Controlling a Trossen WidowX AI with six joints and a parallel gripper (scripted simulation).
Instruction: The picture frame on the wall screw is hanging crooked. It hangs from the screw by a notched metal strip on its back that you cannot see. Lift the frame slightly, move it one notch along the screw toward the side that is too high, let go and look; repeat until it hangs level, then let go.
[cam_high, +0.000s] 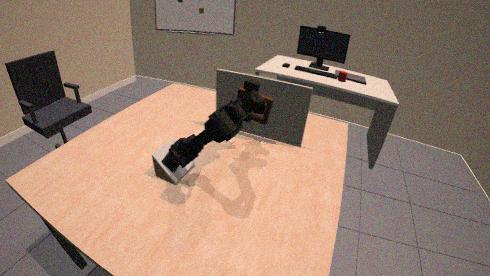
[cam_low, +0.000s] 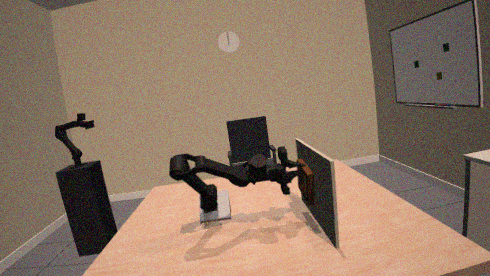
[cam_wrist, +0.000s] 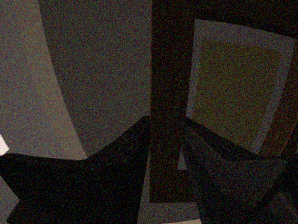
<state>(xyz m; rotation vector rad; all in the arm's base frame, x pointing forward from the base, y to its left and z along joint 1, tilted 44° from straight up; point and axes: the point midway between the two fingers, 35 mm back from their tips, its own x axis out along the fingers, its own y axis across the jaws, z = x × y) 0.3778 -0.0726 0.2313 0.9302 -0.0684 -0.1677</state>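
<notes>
The picture frame lies 60 mm below my gripper tip. Also, from my gripper tip: wall panel 70 mm below, 20 mm to the right, 20 mm ahead.
</notes>
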